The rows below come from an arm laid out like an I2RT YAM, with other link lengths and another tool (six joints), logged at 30 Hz.
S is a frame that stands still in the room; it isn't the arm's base.
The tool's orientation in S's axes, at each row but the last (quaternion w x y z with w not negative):
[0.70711 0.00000 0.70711 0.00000]
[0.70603 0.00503 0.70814 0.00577]
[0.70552 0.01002 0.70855 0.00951]
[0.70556 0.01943 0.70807 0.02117]
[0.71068 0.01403 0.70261 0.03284]
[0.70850 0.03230 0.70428 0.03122]
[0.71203 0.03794 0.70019 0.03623]
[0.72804 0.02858 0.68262 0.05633]
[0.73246 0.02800 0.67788 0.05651]
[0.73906 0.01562 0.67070 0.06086]
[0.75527 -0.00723 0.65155 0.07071]
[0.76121 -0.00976 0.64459 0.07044]
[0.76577 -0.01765 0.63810 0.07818]
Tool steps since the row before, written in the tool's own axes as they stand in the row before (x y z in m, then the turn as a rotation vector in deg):
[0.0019 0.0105 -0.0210 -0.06 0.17 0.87]
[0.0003 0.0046 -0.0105 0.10 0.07 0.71]
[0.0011 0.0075 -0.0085 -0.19 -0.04 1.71]
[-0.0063 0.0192 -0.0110 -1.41 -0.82 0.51]
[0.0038 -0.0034 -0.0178 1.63 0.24 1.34]
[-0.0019 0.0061 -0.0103 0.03 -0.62 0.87]
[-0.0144 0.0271 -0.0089 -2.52 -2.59 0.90]
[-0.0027 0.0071 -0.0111 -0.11 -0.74 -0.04]
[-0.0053 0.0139 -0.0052 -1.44 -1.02 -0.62]
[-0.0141 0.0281 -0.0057 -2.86 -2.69 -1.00]
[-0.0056 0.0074 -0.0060 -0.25 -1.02 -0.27]
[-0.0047 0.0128 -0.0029 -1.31 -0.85 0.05]
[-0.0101 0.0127 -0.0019 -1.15 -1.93 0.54]
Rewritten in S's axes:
[-0.0210 0.0105 -0.0019 0.87 0.17 0.06]
[-0.0105 0.0046 -0.0002 0.71 0.07 -0.10]
[-0.0085 0.0075 -0.0009 1.71 -0.05 0.18]
[-0.0110 0.0188 0.0074 0.52 -0.90 1.36]
[-0.0177 -0.0036 -0.0042 1.35 0.38 -1.59]
[-0.0103 0.0059 0.0024 0.87 -0.62 -0.08]
[-0.0091 0.0255 0.0170 0.85 -2.84 2.25]
[-0.0115 0.0063 0.0028 -0.01 -0.75 0.02]
[-0.0062 0.0130 0.0065 -0.68 -1.21 1.26]
[-0.0089 0.0260 0.0163 -1.07 -3.04 2.45]
[-0.0075 0.0062 0.0052 -0.18 -1.06 0.12]
[-0.0051 0.0119 0.0051 -0.06 -0.96 1.23]
[-0.0054 0.0113 0.0105 0.60 -1.95 1.09]

